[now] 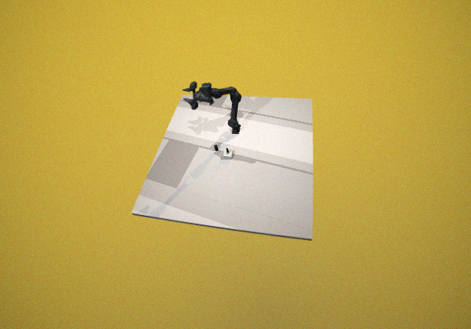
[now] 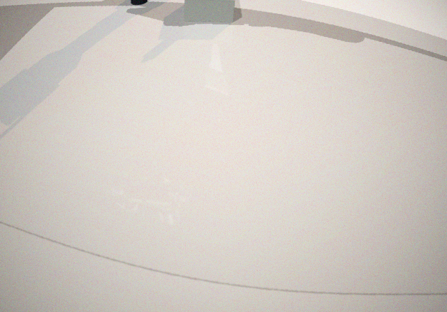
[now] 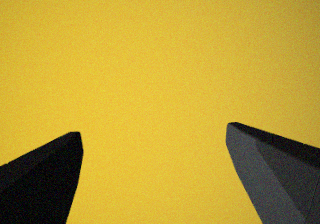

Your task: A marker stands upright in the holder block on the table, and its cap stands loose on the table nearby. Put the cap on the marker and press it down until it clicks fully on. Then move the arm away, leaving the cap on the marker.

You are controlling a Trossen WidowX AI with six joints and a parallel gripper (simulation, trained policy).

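My gripper tip is 70 mm short of the dark cap, 160 mm to the right of it and 510 mm above it. The rest, counted from my gripper tip: dark marker: 110 mm ahead, 270 mm to the left, 460 mm below; pale holder block: 110 mm ahead, 270 mm to the left, 520 mm below.
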